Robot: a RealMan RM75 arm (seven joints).
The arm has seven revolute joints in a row. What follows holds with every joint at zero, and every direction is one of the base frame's.
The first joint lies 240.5 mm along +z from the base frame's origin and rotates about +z.
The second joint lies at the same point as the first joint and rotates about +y.
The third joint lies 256 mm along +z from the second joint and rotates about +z.
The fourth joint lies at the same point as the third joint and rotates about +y.
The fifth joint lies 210 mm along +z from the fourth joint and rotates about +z.
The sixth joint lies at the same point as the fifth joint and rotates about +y.
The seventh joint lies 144 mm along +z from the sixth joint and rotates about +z.
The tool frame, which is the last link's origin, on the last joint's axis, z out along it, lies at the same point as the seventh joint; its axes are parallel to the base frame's.
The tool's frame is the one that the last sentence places.
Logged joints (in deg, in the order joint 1, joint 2, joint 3, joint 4, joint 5, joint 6, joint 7), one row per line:
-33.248 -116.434 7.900 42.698 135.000 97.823 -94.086
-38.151 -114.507 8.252 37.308 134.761 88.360 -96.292
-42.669 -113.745 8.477 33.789 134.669 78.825 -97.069
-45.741 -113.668 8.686 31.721 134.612 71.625 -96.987
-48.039 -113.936 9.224 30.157 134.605 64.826 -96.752
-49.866 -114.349 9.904 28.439 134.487 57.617 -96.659
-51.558 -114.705 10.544 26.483 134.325 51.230 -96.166
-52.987 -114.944 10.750 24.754 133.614 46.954 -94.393
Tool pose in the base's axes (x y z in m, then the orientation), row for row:
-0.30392 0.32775 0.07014 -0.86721 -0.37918 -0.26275 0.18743
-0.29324 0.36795 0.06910 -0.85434 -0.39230 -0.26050 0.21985
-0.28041 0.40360 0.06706 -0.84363 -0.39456 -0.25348 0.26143
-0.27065 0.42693 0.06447 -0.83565 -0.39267 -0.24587 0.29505
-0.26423 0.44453 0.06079 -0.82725 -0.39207 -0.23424 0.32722
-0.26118 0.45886 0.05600 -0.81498 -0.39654 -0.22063 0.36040
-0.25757 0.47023 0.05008 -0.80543 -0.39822 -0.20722 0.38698
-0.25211 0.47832 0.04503 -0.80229 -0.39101 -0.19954 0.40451
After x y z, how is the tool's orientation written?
As a quaternion, x y z w.
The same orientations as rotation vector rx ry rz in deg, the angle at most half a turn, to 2 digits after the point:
-139.84 -61.14 -42.37
-135.39 -62.17 -41.28
-130.83 -61.19 -39.31
-127.41 -59.87 -37.49
-124.14 -58.83 -35.15
-120.35 -58.56 -32.58
-117.45 -58.07 -30.22
-116.04 -56.56 -28.86

